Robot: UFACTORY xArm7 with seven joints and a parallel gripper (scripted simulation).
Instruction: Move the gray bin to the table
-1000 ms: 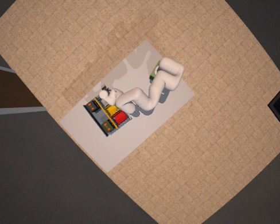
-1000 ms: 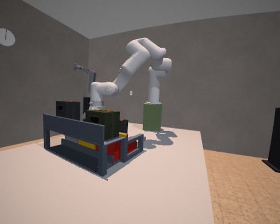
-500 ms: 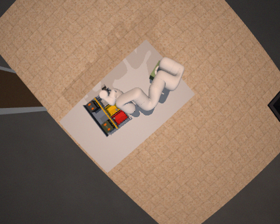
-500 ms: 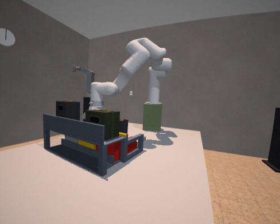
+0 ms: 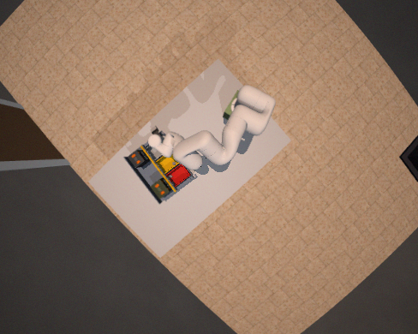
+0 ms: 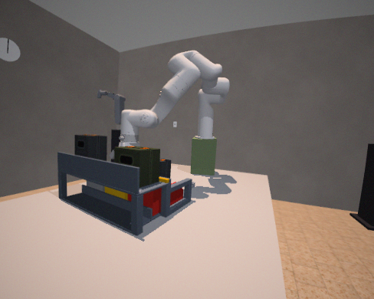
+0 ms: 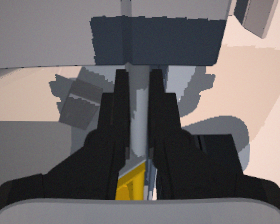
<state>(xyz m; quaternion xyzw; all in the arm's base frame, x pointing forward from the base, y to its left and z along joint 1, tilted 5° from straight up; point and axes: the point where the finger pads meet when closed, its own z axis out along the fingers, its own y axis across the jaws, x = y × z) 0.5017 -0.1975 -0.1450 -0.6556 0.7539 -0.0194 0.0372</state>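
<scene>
The gray open bin lies 80 mm ahead of my hand and 10 mm to the right of it. Also, from my hand: red bin: 110 mm ahead, 210 mm to the left; yellow bin: 100 mm ahead, 100 mm to the left.
</scene>
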